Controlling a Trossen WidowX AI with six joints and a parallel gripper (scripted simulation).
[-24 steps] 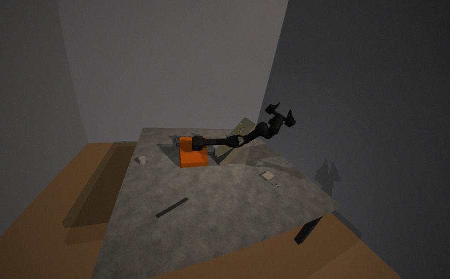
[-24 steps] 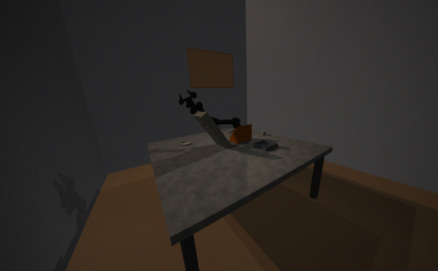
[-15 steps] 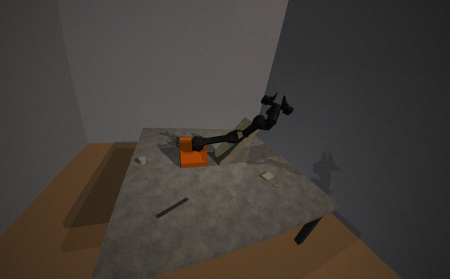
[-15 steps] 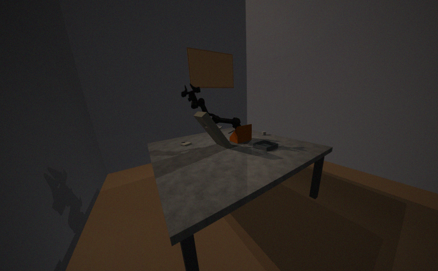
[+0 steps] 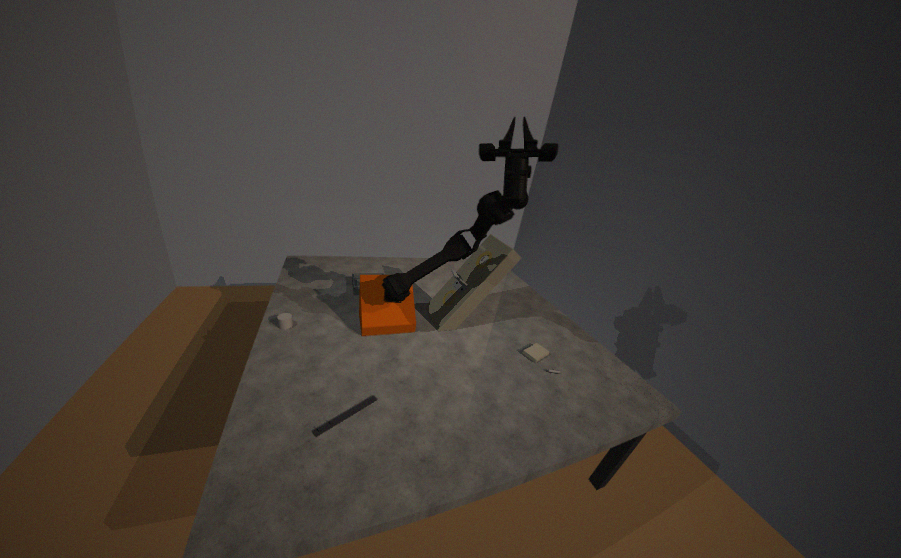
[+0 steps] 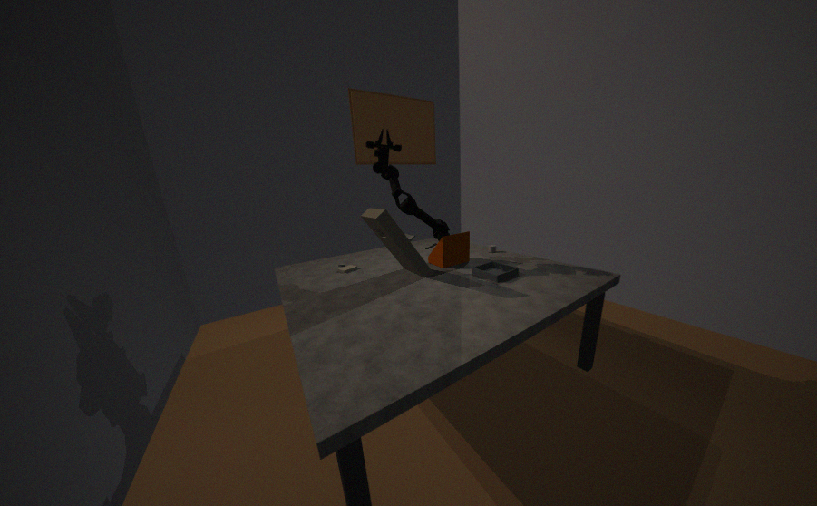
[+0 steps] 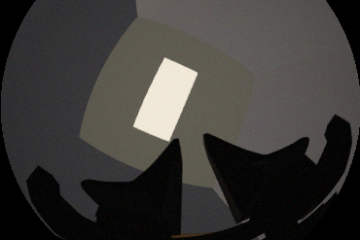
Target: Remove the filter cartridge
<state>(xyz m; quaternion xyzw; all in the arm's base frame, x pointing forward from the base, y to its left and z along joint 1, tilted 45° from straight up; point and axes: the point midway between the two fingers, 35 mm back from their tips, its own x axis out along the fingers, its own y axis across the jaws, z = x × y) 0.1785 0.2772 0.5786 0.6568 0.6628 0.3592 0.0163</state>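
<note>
The round filter cartridge lies 120 mm ahead of my gripper tip, 240 mm to the left of it and 490 mm below it. Round my gripper tip: pale pad 280 mm ahead, 30 mm to the right, 730 mm below; then service panel 70 mm ahead, 230 mm to the left, 560 mm below; then narrow pale ledge 20 mm ahead, 230 mm to the left, 570 mm below.
</note>
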